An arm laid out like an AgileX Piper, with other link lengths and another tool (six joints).
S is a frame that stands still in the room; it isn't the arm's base.
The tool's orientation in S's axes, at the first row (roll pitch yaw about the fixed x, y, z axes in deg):
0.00, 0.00, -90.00
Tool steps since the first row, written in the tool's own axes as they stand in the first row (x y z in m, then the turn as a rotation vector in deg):
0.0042, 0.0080, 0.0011, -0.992, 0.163, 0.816
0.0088, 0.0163, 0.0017, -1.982, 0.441, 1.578
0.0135, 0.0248, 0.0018, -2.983, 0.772, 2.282
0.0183, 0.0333, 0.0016, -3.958, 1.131, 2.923
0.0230, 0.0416, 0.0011, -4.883, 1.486, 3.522
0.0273, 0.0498, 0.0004, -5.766, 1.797, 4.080
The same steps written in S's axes. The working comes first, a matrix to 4 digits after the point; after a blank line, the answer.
The tool's axes in the first row as the columns of a matrix, in S's axes (used below as rounded here):
0.0000, 1.0000, 0.0000
-1.0000, 0.0000, 0.0000
0.0000, 0.0000, 1.0000

0.0080, -0.0042, 0.0011, 0.163, 0.992, 0.816
0.0163, -0.0088, 0.0017, 0.441, 1.982, 1.578
0.0248, -0.0135, 0.0018, 0.772, 2.983, 2.282
0.0333, -0.0183, 0.0016, 1.131, 3.958, 2.923
0.0416, -0.0230, 0.0011, 1.486, 4.883, 3.522
0.0498, -0.0273, 0.0004, 1.797, 5.766, 4.080

